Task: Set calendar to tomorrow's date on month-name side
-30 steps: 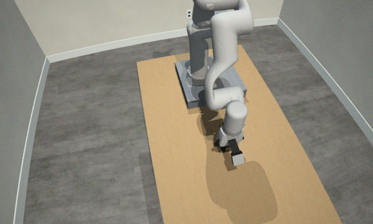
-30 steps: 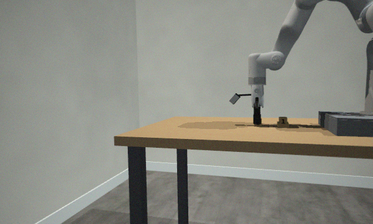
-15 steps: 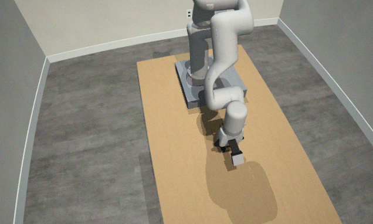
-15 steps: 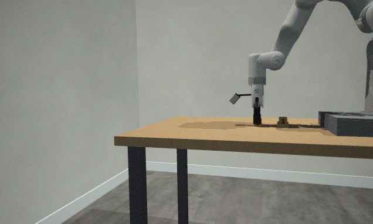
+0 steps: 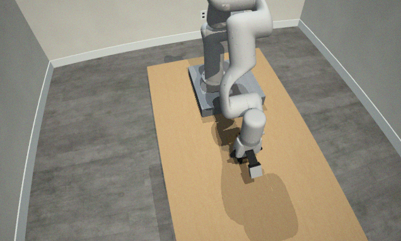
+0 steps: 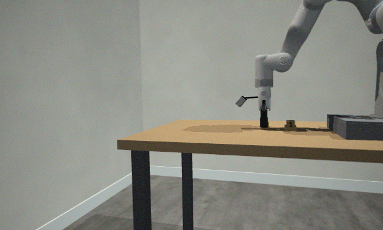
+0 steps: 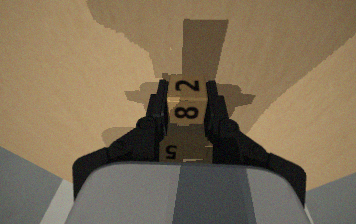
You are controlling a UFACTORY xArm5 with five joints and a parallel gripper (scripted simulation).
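Now: hand 10 mm above the wooden cube. Also, from my hand: wooden tray: 110 mm behind, 20 mm below.
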